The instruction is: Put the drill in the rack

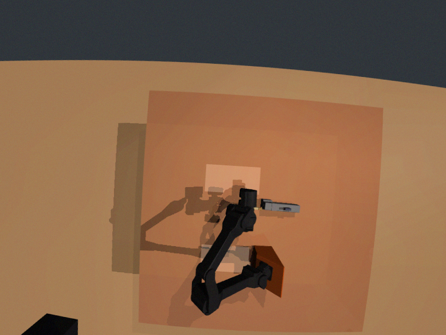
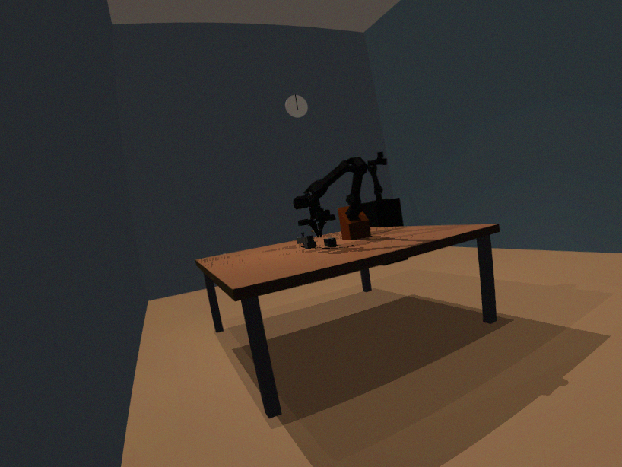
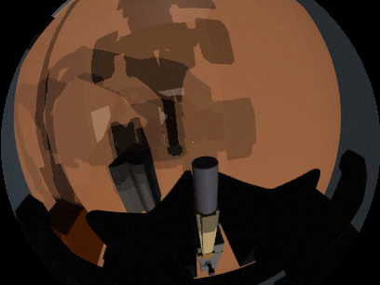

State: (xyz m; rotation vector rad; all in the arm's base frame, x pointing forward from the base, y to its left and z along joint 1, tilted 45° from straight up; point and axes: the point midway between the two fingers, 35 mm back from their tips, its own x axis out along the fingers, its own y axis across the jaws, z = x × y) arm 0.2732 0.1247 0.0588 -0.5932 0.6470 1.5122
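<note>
Right now the dark block is 70 mm behind my gripper tip, 40 mm below it and 30 mm to the right of it. Also, from my gripper tip: drill (40 mm to the right, 30 mm above).
</note>
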